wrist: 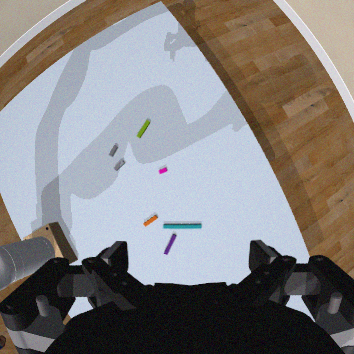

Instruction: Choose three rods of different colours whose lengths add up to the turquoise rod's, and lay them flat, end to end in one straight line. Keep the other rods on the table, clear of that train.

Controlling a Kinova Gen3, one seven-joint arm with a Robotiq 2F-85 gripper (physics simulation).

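Seen in the pictures: gripper, fingertip midpoint: (188,255); arm's base, origin of the base link: (42,251).
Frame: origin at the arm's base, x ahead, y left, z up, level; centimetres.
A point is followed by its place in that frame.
Observation:
The turquoise rod (182,226) {x 37.6, y -17.6, z -4.7 cm} lies flat, left to right in the wrist view, below the middle. A purple rod (170,244) {x 32.0, y -19.7, z -4.7 cm} lies slanted just below it. A short orange rod (150,220) {x 31.8, y -11.3, z -4.7 cm} lies slanted to its left. A very short magenta rod (163,170) {x 42.5, y -3.1, z -4.7 cm} lies above them. A lime green rod (143,128) {x 44.9, y 8.7, z -4.7 cm} lies slanted further up. Two small grey rods (114,150) {x 35.3, y 9.0, z -4.8 cm} (119,165) {x 34.0, y 5.0, z -4.8 cm} lie near each other, left of the magenta one. The coloured rods lie apart from one another. My gripper (188,255) {x 44.1, y -11.1, z 38.3 cm} is open and empty, high above the table, its fingers on either side of the purple rod in view.
The pale blue table top (240,190) {x 55.3, y -19.5, z -5.7 cm} carries broad shadows of the arm. Its right edge borders a wooden floor (305,110). At the lower left, a grey cylindrical part (27,257) {x 4.6, y -0.1, z 11.8 cm} stands against a wooden block (60,240) {x 6.5, y -0.8, z -2.4 cm}. A white skirting strip and beige wall show at the upper corners.

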